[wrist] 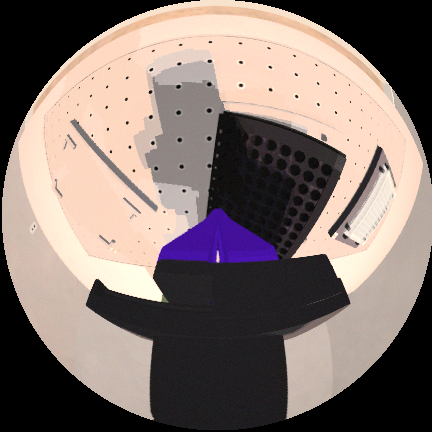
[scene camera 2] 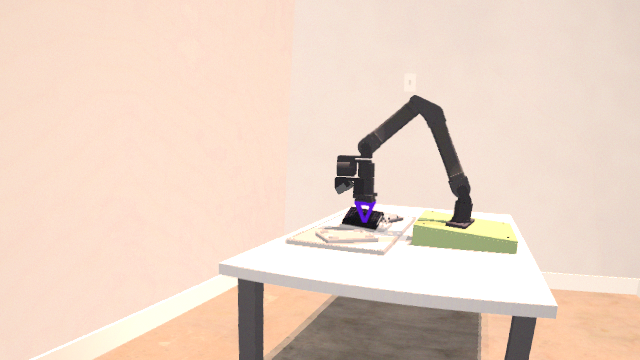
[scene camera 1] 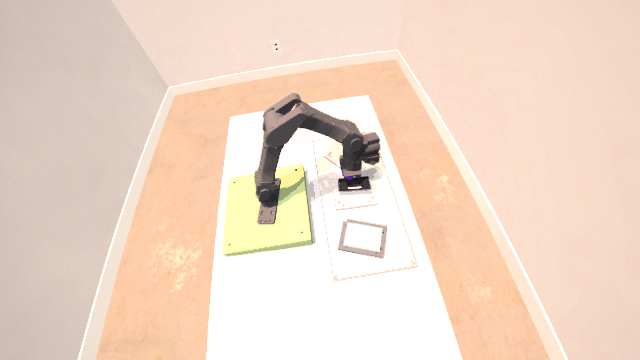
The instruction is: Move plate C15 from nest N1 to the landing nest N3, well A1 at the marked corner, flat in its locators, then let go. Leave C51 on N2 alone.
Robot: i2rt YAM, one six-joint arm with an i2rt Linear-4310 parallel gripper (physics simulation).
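Observation:
A black well plate (scene camera 1: 343, 185) (scene camera 2: 350, 218) (wrist: 310, 175) is tilted over the pale middle nest (scene camera 1: 356, 202). Its label and well A1 cannot be read. My gripper (scene camera 1: 350, 178) (scene camera 2: 365, 220) (wrist: 217, 214) is shut, its purple fingertips together at one side of the plate; nothing shows between them. They appear to touch or overlap the plate, but exact contact is hidden. A grey frame (scene camera 1: 343, 236) (scene camera 2: 350, 239) with a pale centre lies flat; it also shows at the right of the wrist view. Nest labels and the marked corner cannot be made out.
The perforated board (scene camera 1: 400, 255) (scene camera 2: 300, 241) (wrist: 115, 85) lies beneath the nests. A thin grey bar (scene camera 1: 333, 162) (wrist: 113, 167) and small L-shaped marks (wrist: 132, 205) lie on its other end. The arm stands on a green block (scene camera 1: 250, 235) (scene camera 2: 460, 242) beside the board.

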